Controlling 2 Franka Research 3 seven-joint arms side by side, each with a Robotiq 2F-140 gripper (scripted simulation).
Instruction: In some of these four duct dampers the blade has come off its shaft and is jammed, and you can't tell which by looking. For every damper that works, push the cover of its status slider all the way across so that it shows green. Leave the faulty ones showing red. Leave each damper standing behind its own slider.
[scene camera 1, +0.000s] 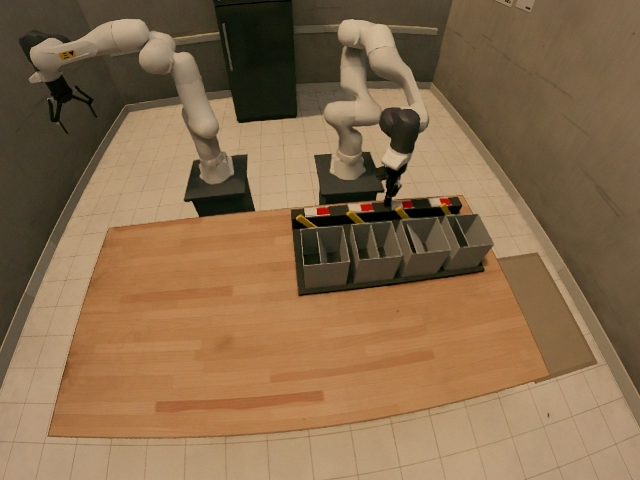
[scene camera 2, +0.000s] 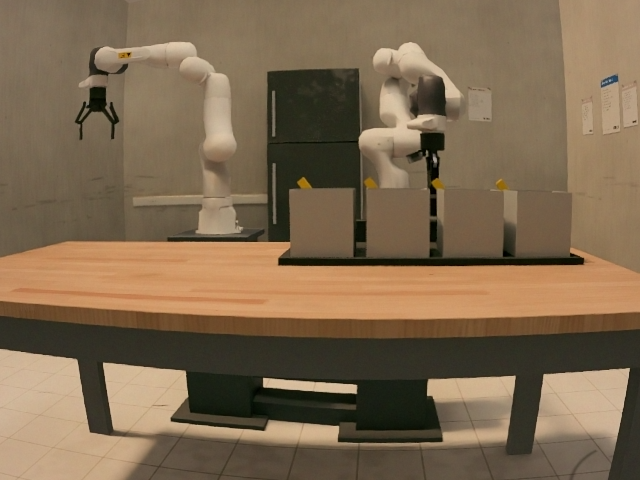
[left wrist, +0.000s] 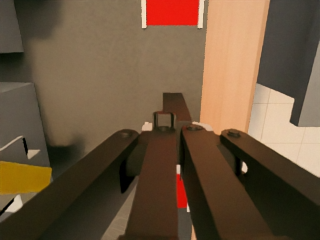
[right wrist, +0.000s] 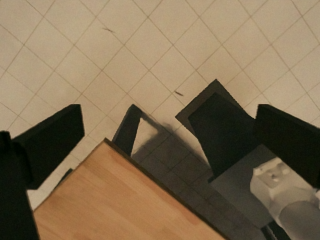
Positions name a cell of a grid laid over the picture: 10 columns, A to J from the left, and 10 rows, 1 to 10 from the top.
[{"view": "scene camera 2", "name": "my left gripper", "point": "G5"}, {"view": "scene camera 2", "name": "my right gripper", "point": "B3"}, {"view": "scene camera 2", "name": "damper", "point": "F5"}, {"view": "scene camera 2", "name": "damper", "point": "G5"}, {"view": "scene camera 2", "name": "damper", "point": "H5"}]
